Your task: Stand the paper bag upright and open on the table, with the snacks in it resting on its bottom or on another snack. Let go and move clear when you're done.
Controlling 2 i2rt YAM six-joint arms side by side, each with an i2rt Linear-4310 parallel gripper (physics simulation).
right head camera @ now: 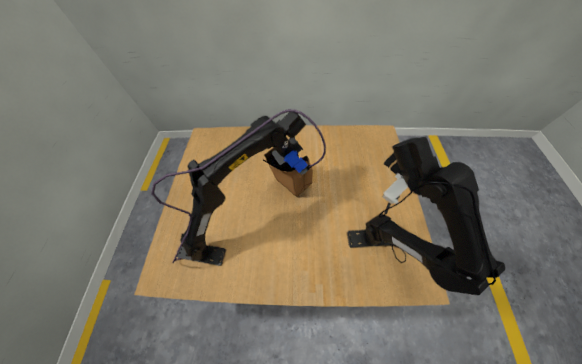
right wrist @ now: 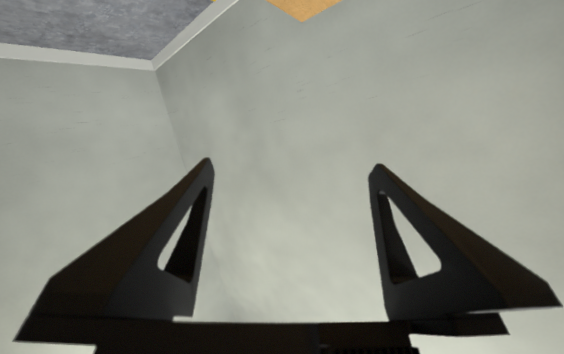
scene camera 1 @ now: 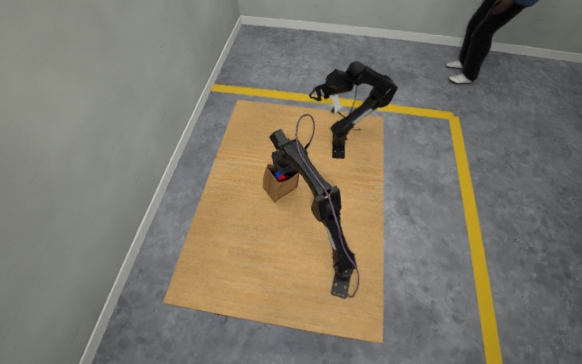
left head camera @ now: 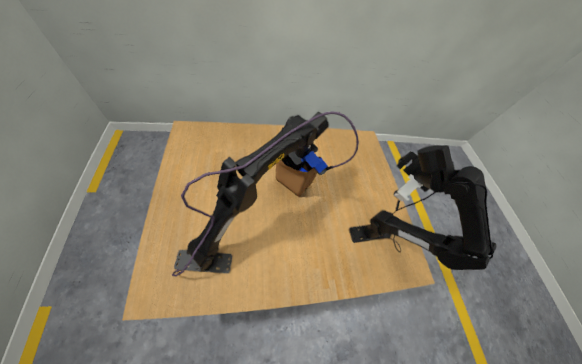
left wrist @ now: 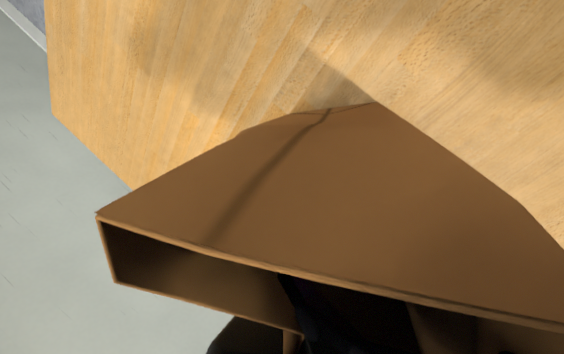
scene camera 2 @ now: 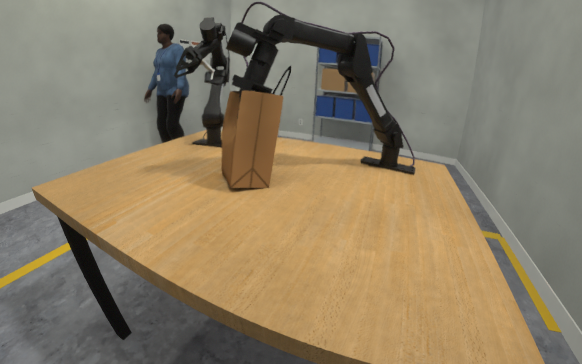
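Observation:
The brown paper bag (left head camera: 292,181) (right head camera: 290,179) (scene camera 1: 282,191) (scene camera 2: 254,135) (left wrist: 330,195) is nearly upright with a slight lean in scene camera 2, its mouth open at the top. Its bottom is at the table surface; full contact is hard to tell. A red snack (scene camera 1: 282,178) and a blue snack (scene camera 1: 278,175) show inside the bag; what they rest on is hidden. My left gripper (left wrist: 282,259) is shut on the bag's rim wall, its fingertips mostly hidden. My right gripper (scene camera 1: 315,94) (scene camera 2: 181,71) (right wrist: 293,167) is open and empty, far from the bag.
The wooden table (left head camera: 280,280) (right head camera: 280,280) (scene camera 1: 250,260) (scene camera 2: 375,240) carries both arm bases. A black bag handle (scene camera 2: 287,77) rises beside the left gripper. A person (scene camera 1: 482,40) (scene camera 2: 170,80) stands on the floor beyond the table, and a shelf unit (scene camera 2: 315,100) stands at the back.

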